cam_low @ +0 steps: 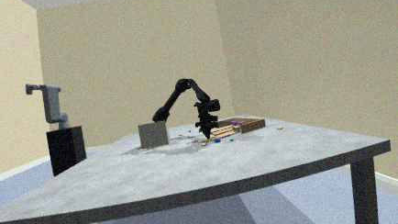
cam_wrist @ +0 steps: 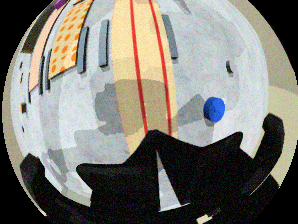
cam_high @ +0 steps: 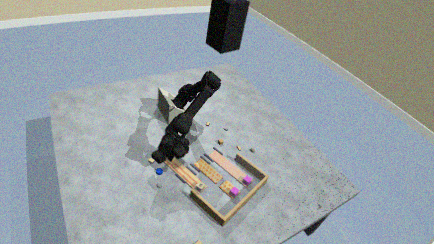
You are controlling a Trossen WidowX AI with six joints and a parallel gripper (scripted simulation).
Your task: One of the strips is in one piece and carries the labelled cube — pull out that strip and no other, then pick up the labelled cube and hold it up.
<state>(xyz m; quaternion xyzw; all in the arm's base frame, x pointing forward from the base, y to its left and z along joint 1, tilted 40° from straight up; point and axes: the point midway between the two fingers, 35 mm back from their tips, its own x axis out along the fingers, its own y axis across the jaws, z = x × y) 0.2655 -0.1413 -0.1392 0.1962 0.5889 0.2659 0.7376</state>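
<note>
The labelled cube is 200 mm ahead of my gripper tip, 30 mm to the left of it and 20 mm above it. From my gripper tip the other things lie so: blue disc 80 mm to the right, 30 mm ahead.
</note>
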